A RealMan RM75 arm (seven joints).
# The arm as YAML. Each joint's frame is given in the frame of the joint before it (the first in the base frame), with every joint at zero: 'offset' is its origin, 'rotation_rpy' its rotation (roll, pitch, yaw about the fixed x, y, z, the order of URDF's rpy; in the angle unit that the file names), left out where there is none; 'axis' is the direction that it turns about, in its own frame. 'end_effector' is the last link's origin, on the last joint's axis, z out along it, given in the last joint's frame.
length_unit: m
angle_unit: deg
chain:
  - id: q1
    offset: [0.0, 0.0, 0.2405]
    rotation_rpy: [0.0, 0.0, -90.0]
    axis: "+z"
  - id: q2
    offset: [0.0, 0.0, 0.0]
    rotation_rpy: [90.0, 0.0, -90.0]
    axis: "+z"
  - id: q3
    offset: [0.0, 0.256, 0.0]
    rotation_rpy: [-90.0, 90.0, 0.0]
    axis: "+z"
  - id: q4
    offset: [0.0, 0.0, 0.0]
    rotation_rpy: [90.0, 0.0, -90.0]
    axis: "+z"
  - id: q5
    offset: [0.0, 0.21, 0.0]
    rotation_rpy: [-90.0, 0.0, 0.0]
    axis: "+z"
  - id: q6
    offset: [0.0, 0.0, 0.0]
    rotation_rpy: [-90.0, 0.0, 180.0]
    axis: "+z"
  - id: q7
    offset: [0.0, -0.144, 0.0]
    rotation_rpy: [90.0, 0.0, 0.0]
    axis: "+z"
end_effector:
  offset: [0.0, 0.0, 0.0]
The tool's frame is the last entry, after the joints.
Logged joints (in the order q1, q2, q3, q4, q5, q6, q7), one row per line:
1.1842 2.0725 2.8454 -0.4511 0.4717 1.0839 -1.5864
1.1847 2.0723 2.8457 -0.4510 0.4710 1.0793 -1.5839
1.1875 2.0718 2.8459 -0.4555 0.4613 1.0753 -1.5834
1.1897 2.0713 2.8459 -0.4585 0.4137 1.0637 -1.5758
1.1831 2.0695 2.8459 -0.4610 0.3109 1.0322 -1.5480
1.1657 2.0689 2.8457 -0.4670 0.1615 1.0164 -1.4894
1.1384 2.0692 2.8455 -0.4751 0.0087 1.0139 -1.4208
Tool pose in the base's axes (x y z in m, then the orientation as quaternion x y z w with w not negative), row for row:
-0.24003 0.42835 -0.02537 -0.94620 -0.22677 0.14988 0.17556
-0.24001 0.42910 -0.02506 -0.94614 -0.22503 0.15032 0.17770
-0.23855 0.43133 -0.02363 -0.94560 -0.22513 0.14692 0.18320
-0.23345 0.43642 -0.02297 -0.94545 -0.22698 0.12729 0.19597
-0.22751 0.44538 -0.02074 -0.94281 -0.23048 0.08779 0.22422
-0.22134 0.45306 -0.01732 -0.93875 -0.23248 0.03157 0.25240
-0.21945 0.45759 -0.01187 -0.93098 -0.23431 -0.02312 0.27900
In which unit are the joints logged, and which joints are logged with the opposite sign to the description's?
The joints are logged in radians. Opposite sign: q1, q2.
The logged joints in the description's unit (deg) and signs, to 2 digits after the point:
-67.85 -118.75 163.03 -25.85 27.03 62.10 -90.89
-67.88 -118.73 163.05 -25.84 26.99 61.84 -90.75
-68.04 -118.71 163.06 -26.10 26.43 61.61 -90.72
-68.16 -118.68 163.06 -26.27 23.70 60.95 -90.29
-67.79 -118.57 163.06 -26.41 17.81 59.14 -88.69
-66.79 -118.54 163.05 -26.76 9.25 58.24 -85.34
-65.23 -118.56 163.04 -27.22 0.50 58.09 -81.41

